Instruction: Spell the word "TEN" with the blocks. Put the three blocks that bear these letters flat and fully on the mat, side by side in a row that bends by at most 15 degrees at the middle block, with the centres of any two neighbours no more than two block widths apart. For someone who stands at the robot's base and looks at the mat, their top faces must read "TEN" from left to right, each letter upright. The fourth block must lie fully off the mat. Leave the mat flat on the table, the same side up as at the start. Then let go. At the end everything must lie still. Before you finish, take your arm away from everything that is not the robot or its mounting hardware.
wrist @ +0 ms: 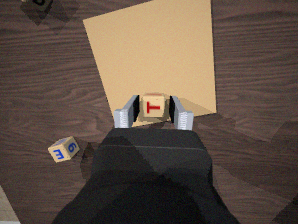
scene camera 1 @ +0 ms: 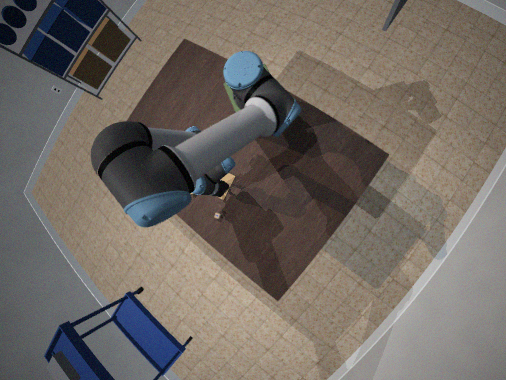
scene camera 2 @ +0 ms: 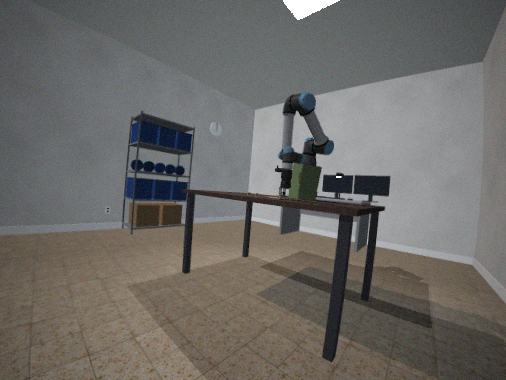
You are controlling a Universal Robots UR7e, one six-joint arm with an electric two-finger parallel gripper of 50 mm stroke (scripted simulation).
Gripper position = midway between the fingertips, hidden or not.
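I can see a tan mat [wrist: 135,54] here. My gripper [wrist: 154,103] is visible to me too.
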